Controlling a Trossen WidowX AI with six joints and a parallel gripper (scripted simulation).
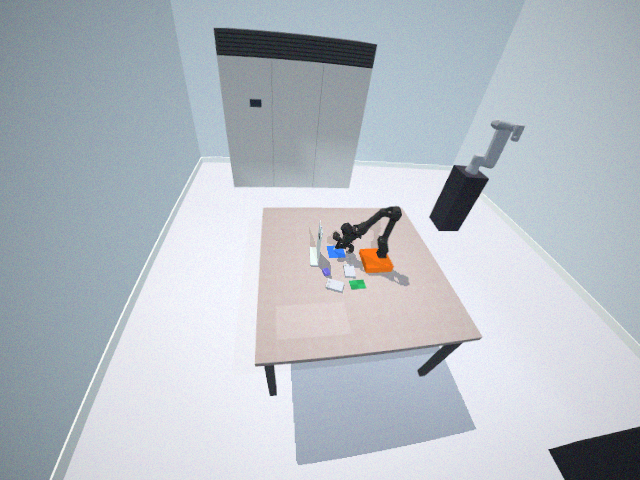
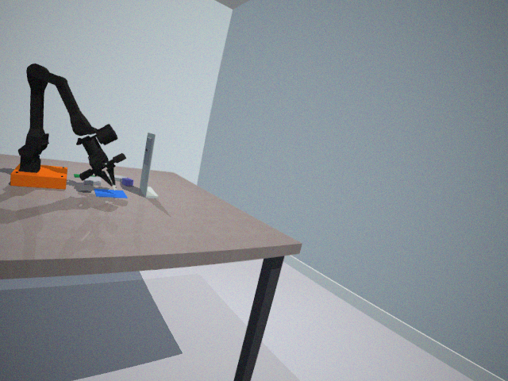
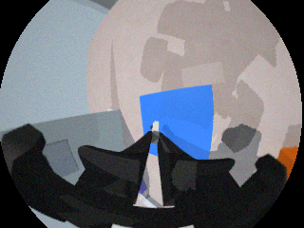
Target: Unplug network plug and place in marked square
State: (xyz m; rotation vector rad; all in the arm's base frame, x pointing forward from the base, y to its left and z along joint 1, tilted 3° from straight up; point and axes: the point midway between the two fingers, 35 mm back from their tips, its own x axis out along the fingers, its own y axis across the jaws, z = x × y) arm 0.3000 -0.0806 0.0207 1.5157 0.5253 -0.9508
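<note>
Right now the blue marked square is 3 cm below my gripper tip and 1 cm behind it. The rest, counted from my gripper tip: grey panel: 14 cm ahead, 8 cm above, 5 cm to the left; white network plug: right at my gripper tip.
</note>
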